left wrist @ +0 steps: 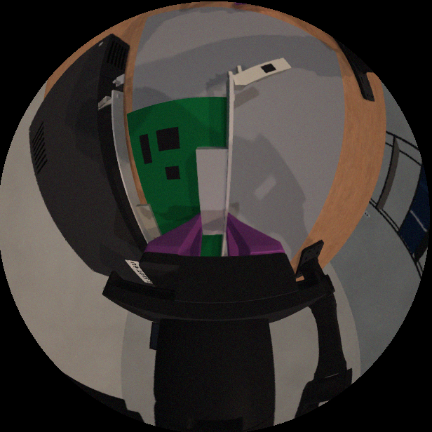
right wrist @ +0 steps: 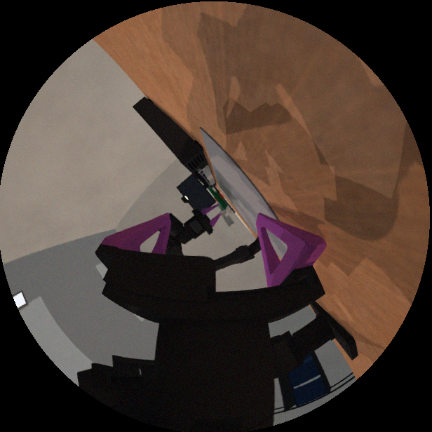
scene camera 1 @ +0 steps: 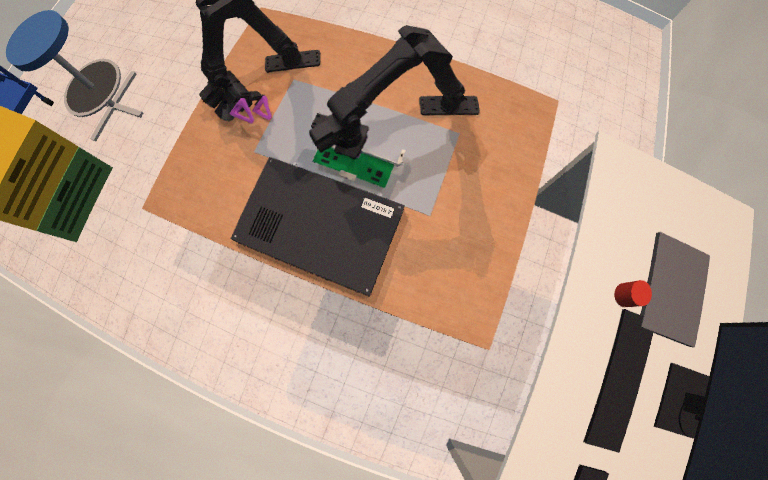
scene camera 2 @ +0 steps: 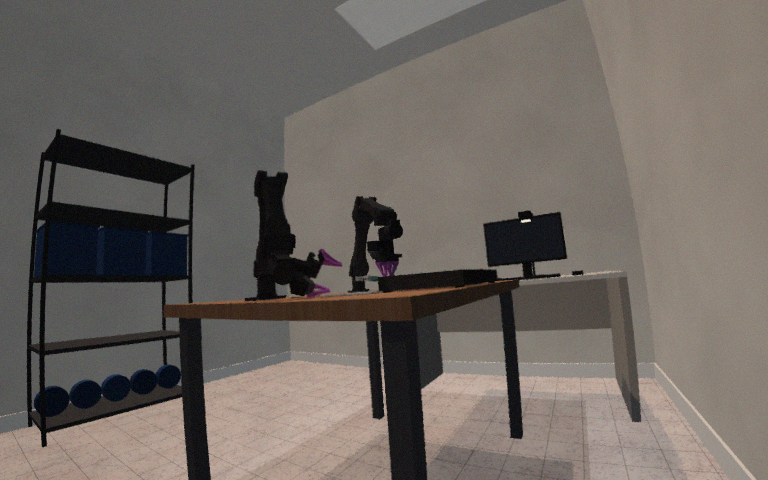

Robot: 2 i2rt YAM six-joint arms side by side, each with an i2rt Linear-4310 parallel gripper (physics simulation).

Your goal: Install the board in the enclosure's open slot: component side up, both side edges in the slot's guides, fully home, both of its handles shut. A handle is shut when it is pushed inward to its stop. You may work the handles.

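Places are measured from the left arm's base along level axes (x down, y right, z back), in centimetres.
Pixels of known places: left gripper, fingertip midpoint: (scene camera 1: 355,153); right gripper, fingertip midpoint: (scene camera 1: 262,120) (scene camera 2: 335,278); left arm's base, origin of the base link: (scene camera 1: 449,106) (scene camera 2: 359,291); right arm's base, origin of the base link: (scene camera 1: 292,61) (scene camera 2: 266,299).
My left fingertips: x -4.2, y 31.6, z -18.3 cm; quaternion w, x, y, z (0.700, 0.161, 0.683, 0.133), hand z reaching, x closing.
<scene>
Ahead of a thing's pixels: the offset from my left fingertips to its top centre. "spot": to the spot under its first point. Level surfaces: height alone.
The green board @(spot: dx +0.4, dy +0.7, dz -4.2 cm) (scene camera 1: 353,166) (left wrist: 179,192) (right wrist: 217,196) is outside the enclosure @(dx -0.9, dy +11.7, dz -20.4 cm) (scene camera 1: 317,226) (scene camera 2: 421,280) (left wrist: 70,165), alongside its front with a small gap, black components up. A pale plate (left wrist: 230,125) runs along its edge away from the enclosure. One handle (left wrist: 262,72) sticks outward at the far end in the left wrist view; the other handle @(dx -0.2, dy -14.1, dz -1.0 cm) (scene camera 1: 400,156) sticks out at the board's right end. My left gripper (scene camera 2: 387,268) (left wrist: 213,217) is shut on the board at its grey block and plate. My right gripper (scene camera 1: 253,109) (scene camera 2: 334,277) is open and empty, away from the board. The slot's opening is hidden.
A grey mat @(dx +4.0 cm) (scene camera 1: 436,186) (left wrist: 310,115) lies under the board on the wooden table (scene camera 1: 192,186) (scene camera 2: 294,308). A pale strip (left wrist: 120,140) with small brackets runs along the enclosure's front. A white desk (scene camera 1: 634,186) stands beyond the table's right side in scene camera 1.
</scene>
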